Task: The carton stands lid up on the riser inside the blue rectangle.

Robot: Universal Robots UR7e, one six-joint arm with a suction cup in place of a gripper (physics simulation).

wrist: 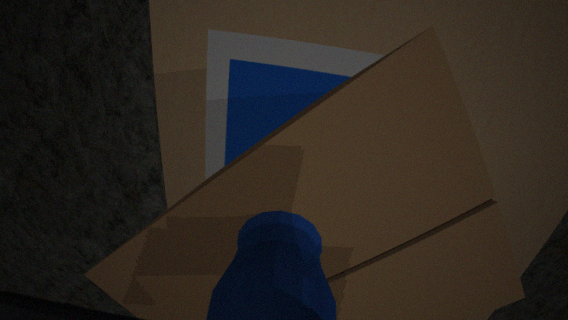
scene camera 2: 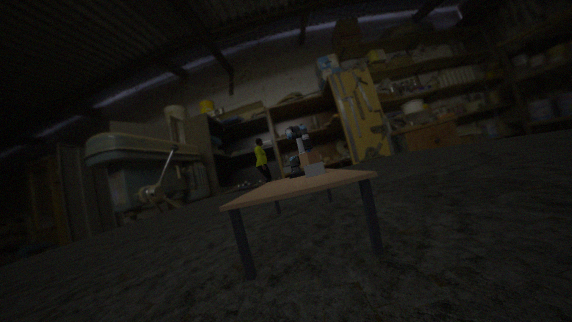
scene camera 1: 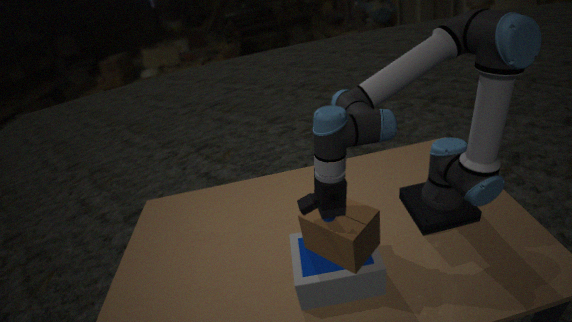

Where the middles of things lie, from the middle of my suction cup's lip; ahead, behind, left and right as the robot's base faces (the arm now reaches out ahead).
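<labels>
The grey riser (scene camera 1: 318,282) is 20 cm below my suction cup. As for the brown cardboard carton (scene camera 1: 348,241), I have my suction cup 3 cm past it, 1 cm to the left of it and 8 cm above it.
</labels>
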